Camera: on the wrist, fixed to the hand. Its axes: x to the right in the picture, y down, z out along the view.
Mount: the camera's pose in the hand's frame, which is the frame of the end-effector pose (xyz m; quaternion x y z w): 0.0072 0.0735 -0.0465 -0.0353 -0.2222 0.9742 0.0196
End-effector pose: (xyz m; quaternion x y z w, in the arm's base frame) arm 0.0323 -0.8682 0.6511 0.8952 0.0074 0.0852 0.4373
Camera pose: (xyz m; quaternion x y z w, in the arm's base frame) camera 0.0275 -0.8766 0.7378 -0.0282 0.9721 -0.2290 0.0412
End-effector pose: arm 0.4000 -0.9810 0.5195 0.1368 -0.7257 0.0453 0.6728
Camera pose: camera 0.4253 -0.8999 0.5395 0.7179 0.2986 -0.6003 0.1874
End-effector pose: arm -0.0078 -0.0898 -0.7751 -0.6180 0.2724 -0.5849 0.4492
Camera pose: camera -0.0377 -0.1399 -0.8400 0.1074 0.5282 0.5731 0.6173
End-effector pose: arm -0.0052 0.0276 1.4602 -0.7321 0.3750 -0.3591 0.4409
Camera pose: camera -0.0588 -0.0204 1.4108 0.2556 0.6353 0.5984 0.4160
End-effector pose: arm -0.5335 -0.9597 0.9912 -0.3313 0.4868 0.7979 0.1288
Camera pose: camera -0.5589 -1.0369 1.0231 -0.6405 -0.2755 -0.2319 0.6783
